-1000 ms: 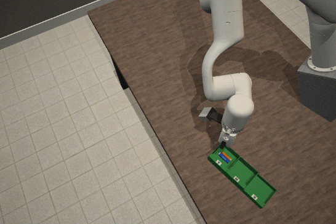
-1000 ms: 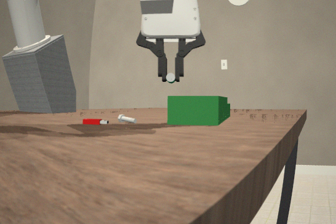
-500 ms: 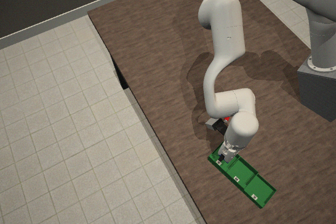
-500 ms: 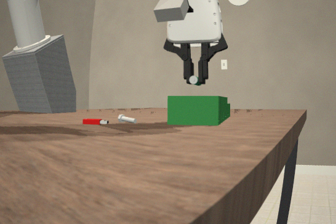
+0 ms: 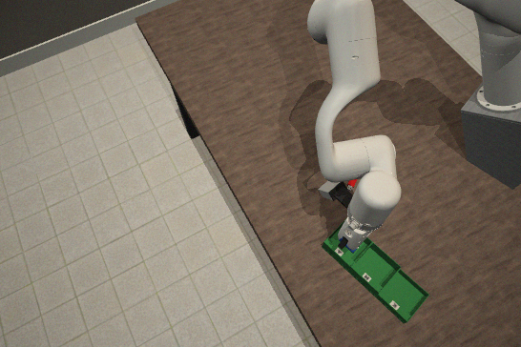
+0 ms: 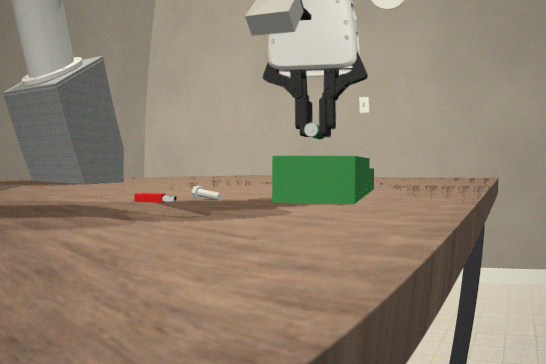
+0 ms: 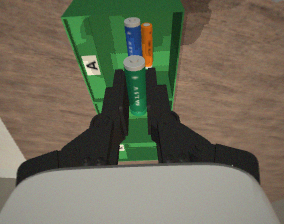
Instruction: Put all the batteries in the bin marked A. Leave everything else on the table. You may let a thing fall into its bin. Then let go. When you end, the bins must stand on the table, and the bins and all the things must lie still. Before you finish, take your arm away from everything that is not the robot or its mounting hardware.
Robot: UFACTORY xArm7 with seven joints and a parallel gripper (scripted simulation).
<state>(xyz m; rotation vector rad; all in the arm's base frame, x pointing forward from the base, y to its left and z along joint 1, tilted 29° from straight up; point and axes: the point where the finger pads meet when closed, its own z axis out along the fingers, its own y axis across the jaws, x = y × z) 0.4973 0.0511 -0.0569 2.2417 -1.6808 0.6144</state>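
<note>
Now: hand 7 cm above the blue battery. Round my hand: green three-compartment bin (1 cm behind, 8 cm to the left, 7 cm below); then orange battery (1 cm behind, 8 cm below); then green battery (2 cm below).
</note>
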